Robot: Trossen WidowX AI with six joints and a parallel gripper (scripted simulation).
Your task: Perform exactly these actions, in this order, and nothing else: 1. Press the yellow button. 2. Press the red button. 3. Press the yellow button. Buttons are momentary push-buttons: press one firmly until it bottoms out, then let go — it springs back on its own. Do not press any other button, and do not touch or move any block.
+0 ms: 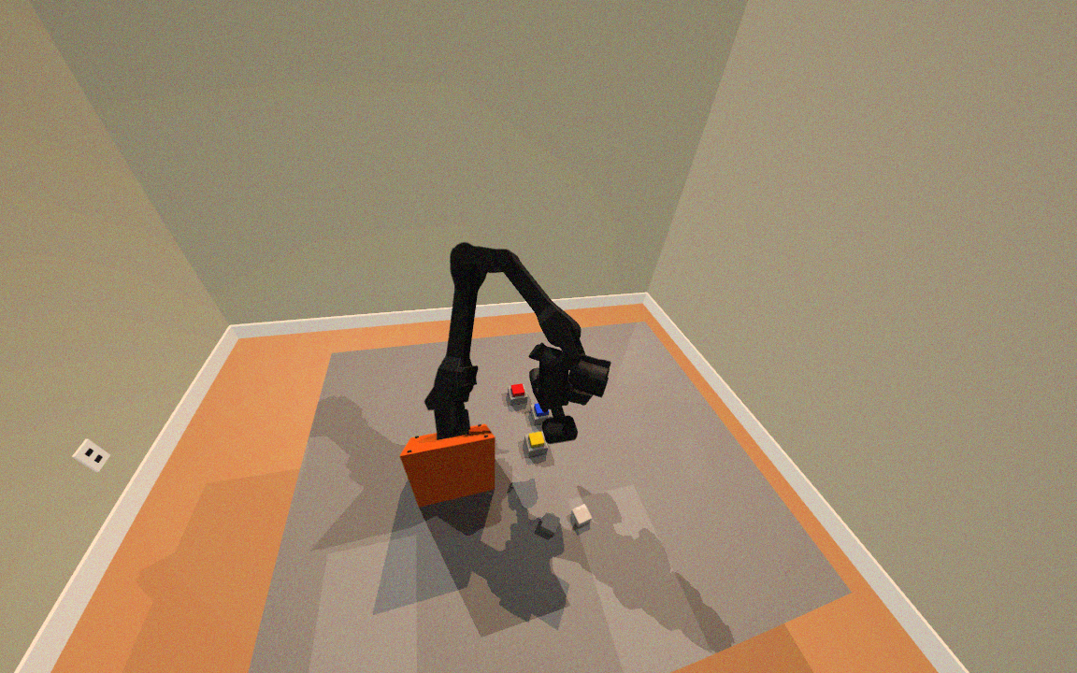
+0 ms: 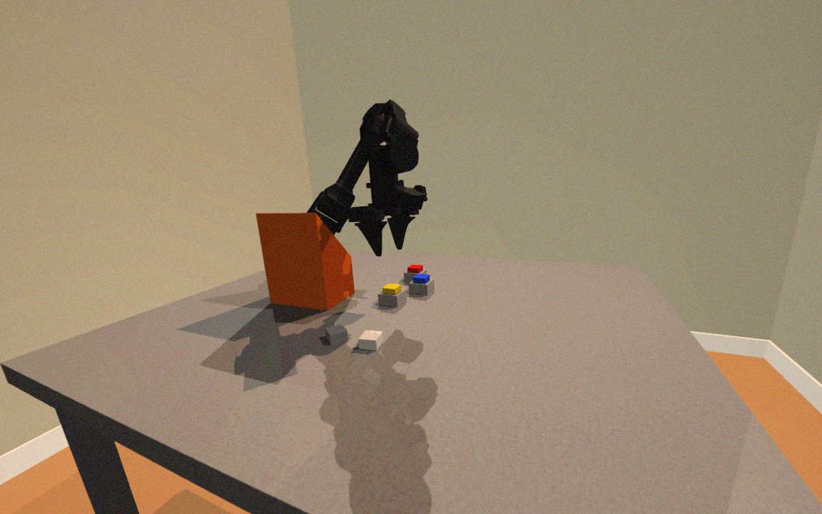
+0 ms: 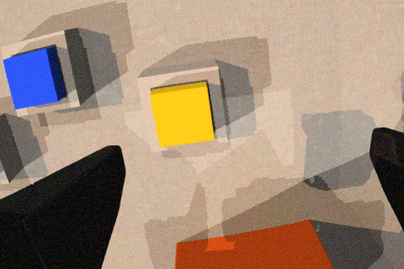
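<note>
Now: gripper tip 1 cm past the yellow button, 3 cm to the right of it and 9 cm above it. From my gripper tip the other things lie so: blue button: 3 cm ahead, 11 cm to the left, 9 cm below; grey block: 4 cm behind, 16 cm to the right, 11 cm below; white block: 3 cm ahead, 16 cm to the right, 11 cm below.
</note>
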